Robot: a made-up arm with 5 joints. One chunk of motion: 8 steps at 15 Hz.
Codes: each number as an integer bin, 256 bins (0 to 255) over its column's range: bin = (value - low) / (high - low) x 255, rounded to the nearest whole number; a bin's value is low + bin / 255 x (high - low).
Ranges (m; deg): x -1.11..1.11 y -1.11..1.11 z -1.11..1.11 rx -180..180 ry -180..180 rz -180..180
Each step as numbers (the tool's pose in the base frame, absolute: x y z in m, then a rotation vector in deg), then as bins.
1 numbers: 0.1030 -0.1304 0.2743 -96.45 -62.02 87.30
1 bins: 139 113 159 59 84 189
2 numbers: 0.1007 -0.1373 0.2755 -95.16 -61.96 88.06
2 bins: 139 112 159 60 84 190
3 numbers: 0.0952 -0.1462 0.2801 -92.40 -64.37 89.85
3 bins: 138 111 160 62 82 191
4 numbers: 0.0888 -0.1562 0.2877 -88.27 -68.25 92.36
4 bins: 138 110 161 65 79 193
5 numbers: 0.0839 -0.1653 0.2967 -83.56 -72.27 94.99
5 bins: 137 109 162 68 76 195
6 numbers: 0.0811 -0.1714 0.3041 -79.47 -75.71 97.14
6 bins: 137 108 162 71 74 196
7 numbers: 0.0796 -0.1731 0.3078 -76.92 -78.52 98.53
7 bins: 137 108 163 73 72 197
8 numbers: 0.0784 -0.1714 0.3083 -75.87 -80.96 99.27
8 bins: 137 108 163 74 70 198
